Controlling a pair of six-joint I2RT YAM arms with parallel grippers.
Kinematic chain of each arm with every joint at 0, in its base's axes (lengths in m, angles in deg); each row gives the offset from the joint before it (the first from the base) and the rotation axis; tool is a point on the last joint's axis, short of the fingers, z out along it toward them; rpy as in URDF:
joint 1: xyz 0 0 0.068 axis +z
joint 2: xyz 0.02 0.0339 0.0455 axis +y
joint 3: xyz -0.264 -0.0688 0 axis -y
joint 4: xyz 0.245 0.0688 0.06 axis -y
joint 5: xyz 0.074 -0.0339 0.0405 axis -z
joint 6: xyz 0.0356 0 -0.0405 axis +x
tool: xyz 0 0 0 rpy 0 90 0
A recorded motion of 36 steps. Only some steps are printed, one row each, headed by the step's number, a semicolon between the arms.
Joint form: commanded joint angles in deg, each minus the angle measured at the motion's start. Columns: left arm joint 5, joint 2, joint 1, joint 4, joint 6, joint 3; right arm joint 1, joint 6, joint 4, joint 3, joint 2, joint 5.
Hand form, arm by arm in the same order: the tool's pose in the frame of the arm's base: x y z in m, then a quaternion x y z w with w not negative. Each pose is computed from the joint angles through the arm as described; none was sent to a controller.
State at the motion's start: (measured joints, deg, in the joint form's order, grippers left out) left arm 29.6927 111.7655 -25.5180 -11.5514 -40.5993 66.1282; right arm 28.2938 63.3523 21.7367 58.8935 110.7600 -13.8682
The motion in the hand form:
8: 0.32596 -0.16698 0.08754 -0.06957 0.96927 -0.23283 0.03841; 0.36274 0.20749 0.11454 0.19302 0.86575 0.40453 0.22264
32: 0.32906 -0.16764 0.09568 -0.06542 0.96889 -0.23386 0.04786; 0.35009 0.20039 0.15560 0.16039 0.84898 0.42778 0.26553
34: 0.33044 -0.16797 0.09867 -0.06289 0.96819 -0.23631 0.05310; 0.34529 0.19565 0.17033 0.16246 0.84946 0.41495 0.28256
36: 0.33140 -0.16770 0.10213 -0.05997 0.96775 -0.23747 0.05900; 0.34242 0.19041 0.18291 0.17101 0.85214 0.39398 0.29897
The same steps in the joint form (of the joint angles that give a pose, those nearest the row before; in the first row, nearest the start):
8: -8.69 4.82 0.39 -7.48 3.93 -2.67; 0.09 -1.54 -2.96 3.34 6.98 -2.58
32: -9.04 4.00 0.47 -8.31 4.38 -1.74; 0.05 -4.19 -2.15 0.15 -1.18 -2.70
34: -9.05 3.70 0.51 -8.25 4.60 -1.47; -0.04 -5.22 -4.81 -0.25 -4.39 -0.55
36: -9.19 3.23 0.60 -8.29 4.94 -1.31; -0.26 -6.15 -8.30 0.02 -7.00 2.36

